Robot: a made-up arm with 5 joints. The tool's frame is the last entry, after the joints.
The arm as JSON. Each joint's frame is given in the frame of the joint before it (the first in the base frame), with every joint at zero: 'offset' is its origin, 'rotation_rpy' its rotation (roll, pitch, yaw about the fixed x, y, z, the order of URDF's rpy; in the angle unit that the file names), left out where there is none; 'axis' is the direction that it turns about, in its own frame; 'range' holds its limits. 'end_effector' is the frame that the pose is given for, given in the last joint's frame.
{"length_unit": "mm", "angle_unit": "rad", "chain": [
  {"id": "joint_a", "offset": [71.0, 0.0, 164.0], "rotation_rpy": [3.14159, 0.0, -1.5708], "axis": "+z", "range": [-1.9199, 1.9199]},
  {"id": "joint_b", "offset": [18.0, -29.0, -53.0], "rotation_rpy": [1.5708, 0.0, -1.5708], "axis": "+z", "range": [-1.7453, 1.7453]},
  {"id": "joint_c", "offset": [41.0, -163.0, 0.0], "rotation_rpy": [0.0, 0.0, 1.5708], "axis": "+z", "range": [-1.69, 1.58]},
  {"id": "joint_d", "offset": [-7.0, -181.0, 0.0], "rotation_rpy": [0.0, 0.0, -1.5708], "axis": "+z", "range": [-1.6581, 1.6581]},
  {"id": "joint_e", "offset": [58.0, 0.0, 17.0], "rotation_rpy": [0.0, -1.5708, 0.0], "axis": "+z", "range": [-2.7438, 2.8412]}
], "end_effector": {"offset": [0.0, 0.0, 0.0], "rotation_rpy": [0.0, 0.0, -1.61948]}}
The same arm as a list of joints. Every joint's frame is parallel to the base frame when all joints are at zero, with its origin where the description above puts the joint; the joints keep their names.
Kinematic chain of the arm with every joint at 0, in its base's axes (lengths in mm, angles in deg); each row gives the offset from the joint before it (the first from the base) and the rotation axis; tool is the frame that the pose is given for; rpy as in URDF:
joint_a: xyz 71 0 164 axis -z
joint_b: xyz 29 -18 53 axis +y
joint_c: xyz 41 0 163 axis +y
joint_d: xyz 181 0 7 axis +y
joint_e: xyz 58 17 0 axis -x
tool: xyz 0 0 0 rpy 90 -87.21 -90
Joint limits (deg, base to tool): -110..110 -100..100 -96.83..90.53 -95..95 -157.21..162.79

